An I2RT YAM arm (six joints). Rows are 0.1 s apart.
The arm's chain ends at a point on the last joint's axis. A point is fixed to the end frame.
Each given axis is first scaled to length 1.
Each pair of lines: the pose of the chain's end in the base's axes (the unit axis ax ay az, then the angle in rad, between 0 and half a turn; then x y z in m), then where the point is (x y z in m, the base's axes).
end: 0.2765 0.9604 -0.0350 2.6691 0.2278 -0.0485 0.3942
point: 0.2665 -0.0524 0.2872
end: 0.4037 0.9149 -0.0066 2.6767 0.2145 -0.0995 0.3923
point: 0.2564 -0.1016 0.2864
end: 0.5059 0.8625 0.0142 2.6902 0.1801 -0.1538 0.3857
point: 0.2245 -0.1557 0.2809
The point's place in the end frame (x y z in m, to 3 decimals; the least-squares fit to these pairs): 0.018 0.010 0.112
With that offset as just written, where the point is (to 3 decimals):
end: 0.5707 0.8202 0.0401 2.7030 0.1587 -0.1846 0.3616
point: 0.206 -0.185 0.258
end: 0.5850 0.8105 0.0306 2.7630 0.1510 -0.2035 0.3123
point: 0.193 -0.202 0.206
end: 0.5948 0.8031 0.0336 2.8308 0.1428 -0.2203 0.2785
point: 0.179 -0.215 0.171
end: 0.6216 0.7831 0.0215 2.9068 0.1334 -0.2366 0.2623
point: 0.163 -0.229 0.152
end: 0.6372 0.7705 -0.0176 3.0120 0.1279 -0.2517 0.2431
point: 0.143 -0.244 0.130
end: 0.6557 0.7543 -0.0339 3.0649 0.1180 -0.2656 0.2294
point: 0.127 -0.258 0.116
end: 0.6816 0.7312 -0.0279 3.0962 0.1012 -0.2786 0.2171
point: 0.109 -0.268 0.104
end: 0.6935 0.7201 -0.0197 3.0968 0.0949 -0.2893 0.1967
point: 0.105 -0.278 0.084
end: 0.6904 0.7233 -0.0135 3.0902 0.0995 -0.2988 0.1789
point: 0.111 -0.287 0.066
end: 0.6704 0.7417 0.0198 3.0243 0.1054 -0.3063 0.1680
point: 0.126 -0.293 0.057
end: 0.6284 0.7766 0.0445 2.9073 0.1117 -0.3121 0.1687
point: 0.144 -0.301 0.060
